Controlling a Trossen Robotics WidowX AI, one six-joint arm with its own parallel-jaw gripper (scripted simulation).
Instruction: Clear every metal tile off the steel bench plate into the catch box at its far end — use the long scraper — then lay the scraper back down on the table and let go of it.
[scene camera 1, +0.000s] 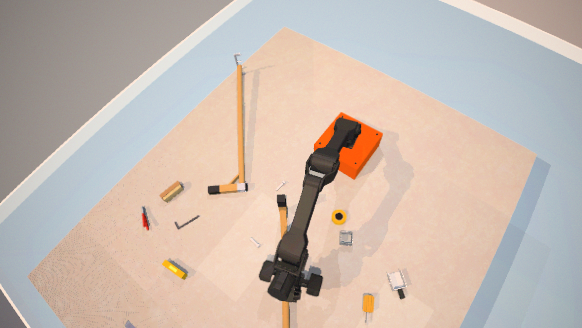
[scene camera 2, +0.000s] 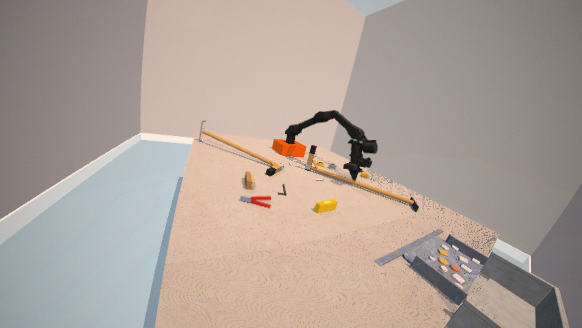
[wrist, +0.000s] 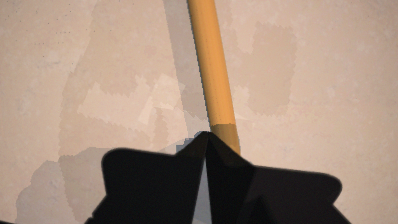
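Observation:
Visible: the gripper (scene camera 1: 290, 288), (wrist: 206, 136).

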